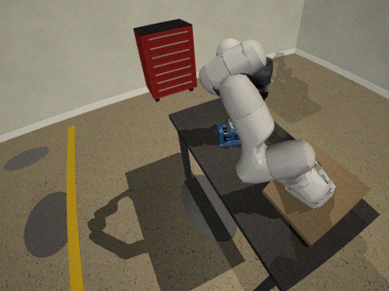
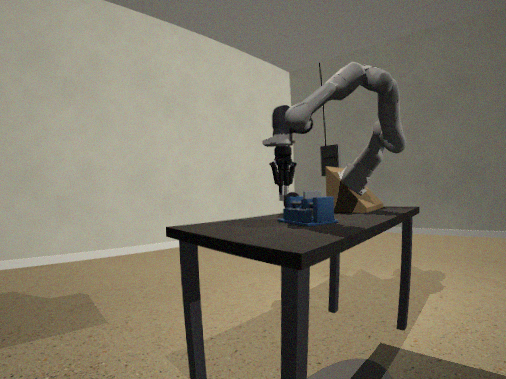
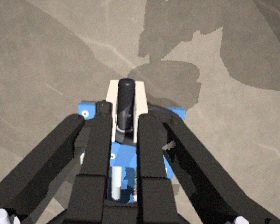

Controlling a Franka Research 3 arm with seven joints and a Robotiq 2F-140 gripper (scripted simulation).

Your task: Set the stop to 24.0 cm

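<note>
My gripper is now 20 mm above the handwheel grip.
</note>
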